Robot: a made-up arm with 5 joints.
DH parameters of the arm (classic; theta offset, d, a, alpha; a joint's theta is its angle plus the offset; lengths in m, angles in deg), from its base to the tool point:
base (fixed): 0 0 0.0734 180
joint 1: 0 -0.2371 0.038 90
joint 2: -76.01 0 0.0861 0
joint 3: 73.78 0 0.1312 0
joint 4: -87.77 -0.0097 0 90
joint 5: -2.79 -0.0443 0 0
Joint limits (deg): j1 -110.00..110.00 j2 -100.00..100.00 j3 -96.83..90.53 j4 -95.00..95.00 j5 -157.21..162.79
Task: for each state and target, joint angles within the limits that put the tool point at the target. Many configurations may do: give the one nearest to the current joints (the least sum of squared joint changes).
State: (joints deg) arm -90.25 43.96 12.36 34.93 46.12
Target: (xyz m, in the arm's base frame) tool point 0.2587 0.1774 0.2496
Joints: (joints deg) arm -45.92 26.11 -12.86 26.40 46.12
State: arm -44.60 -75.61 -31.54 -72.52 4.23
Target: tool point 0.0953 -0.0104 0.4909
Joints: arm 1.82 -29.65 -48.22 -32.05 4.23
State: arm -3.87 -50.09 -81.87 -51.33 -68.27
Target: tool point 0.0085 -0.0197 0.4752
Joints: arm -8.66 -37.25 -70.55 -18.42 -68.27
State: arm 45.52 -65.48 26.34 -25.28 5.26
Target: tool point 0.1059 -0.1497 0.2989
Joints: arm 74.12 -57.52 64.02 -18.43 5.26
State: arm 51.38 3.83 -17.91 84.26 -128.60
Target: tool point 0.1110 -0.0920 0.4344
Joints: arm 62.17 -29.47 -40.18 83.18 -128.60
